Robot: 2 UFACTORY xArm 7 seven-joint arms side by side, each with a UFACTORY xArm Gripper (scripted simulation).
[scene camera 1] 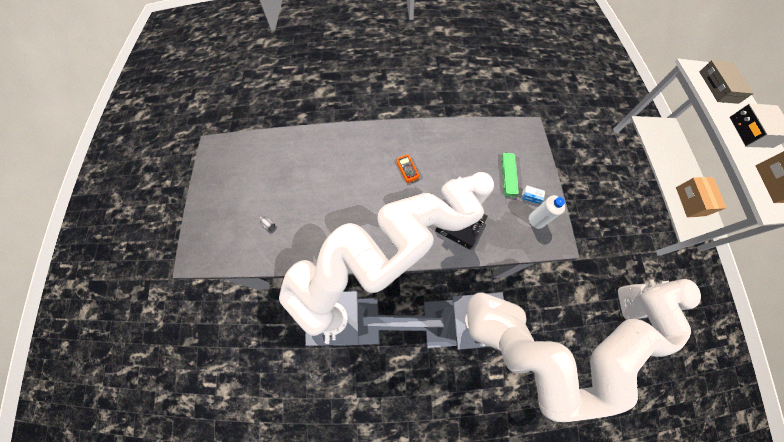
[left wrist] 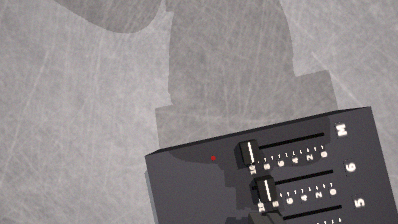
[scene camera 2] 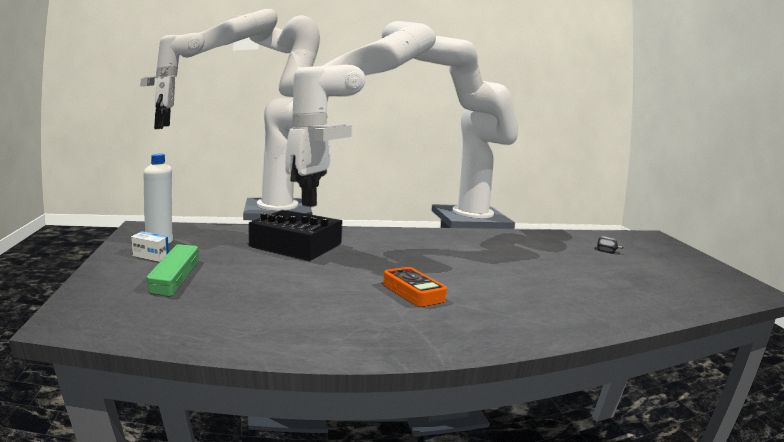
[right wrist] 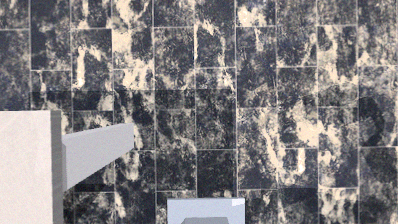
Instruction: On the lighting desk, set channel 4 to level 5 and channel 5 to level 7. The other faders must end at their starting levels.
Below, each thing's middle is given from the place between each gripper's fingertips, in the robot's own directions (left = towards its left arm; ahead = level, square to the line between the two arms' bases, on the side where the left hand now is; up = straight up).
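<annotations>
With my left hand point(scene camera 2: 309, 205) as the place I count from, the white bottle point(scene camera 2: 158, 176) is 3 cm ahead of it, 37 cm to the right of it and 1 cm below it. The small box point(scene camera 2: 150, 246) is 14 cm ahead of that same left hand, 36 cm to the right of it, and 9 cm below it.
My right hand point(scene camera 1: 614, 304) is 380 mm short of the white bottle and 120 mm to the right of it, and it is 150 mm above the bottle. As for the small box, it is 490 mm ahead of my right hand, 130 mm to the left of it and 230 mm below it.
</annotations>
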